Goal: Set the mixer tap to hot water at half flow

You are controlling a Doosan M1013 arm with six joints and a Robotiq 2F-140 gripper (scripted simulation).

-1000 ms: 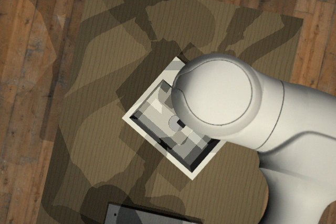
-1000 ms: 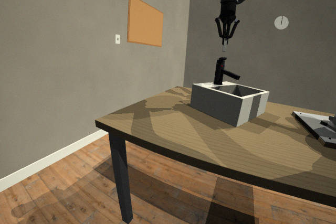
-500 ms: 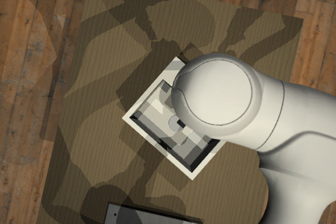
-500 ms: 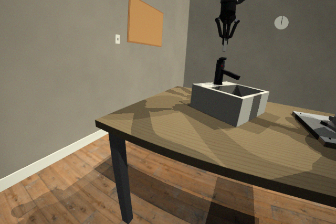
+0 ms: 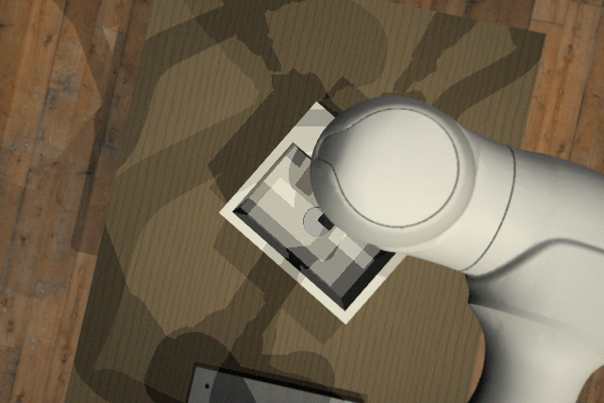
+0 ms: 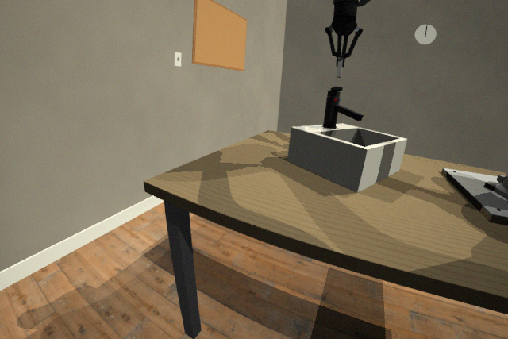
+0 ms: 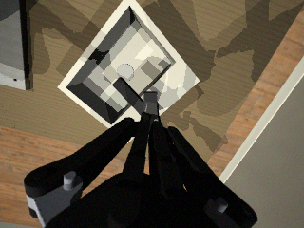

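Right now my hand is 7 cm above the lever and 2 cm to the left of it. The rest, counted from my hand: black mixer tap: 12 cm below, 4 cm to the right, 1 cm behind; white sink: 31 cm below, 9 cm behind, 2 cm to the left.
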